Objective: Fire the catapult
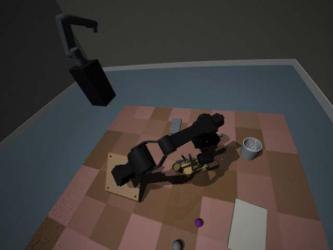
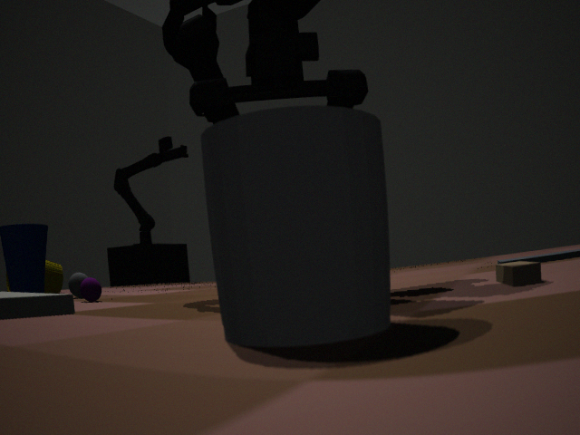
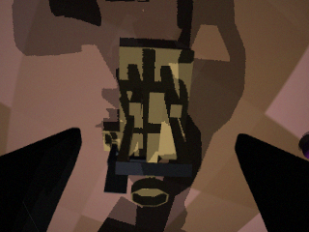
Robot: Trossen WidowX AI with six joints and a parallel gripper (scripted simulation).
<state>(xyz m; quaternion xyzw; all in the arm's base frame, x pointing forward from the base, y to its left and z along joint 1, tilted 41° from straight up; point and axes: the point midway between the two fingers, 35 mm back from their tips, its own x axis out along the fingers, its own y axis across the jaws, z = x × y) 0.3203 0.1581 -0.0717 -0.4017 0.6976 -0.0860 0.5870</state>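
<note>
Right now my gripper tip is 4 cm short of the purple ball, 27 cm to the left of it and 12 cm above it. Also, from my gripper tip: wooden catapult: 6 cm behind, 2 cm to the right, 8 cm below; then white mug: 26 cm ahead, 13 cm to the left, 10 cm below; then tan block: 7 cm ahead, 24 cm to the left, 12 cm below.
</note>
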